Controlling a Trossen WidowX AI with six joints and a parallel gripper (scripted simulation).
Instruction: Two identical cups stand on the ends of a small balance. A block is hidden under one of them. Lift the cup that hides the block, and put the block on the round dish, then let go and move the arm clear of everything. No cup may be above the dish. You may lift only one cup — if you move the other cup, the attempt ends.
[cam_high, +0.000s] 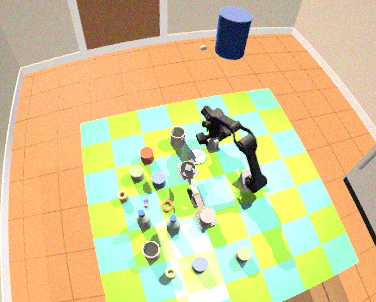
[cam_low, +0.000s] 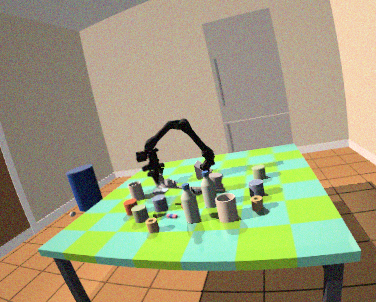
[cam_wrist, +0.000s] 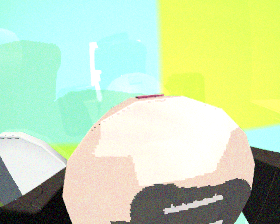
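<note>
Right now the grey block is 20 cm ahead of my gripper tip, 13 cm to the left of it and 6 cm above it. Also, from my gripper tip: balance: 25 cm to the left, 21 cm ahead; then balance beam: 25 cm to the left, 21 cm ahead, 1 cm above; then white round dish: 10 cm ahead, 3 cm to the left, 2 cm below.
</note>
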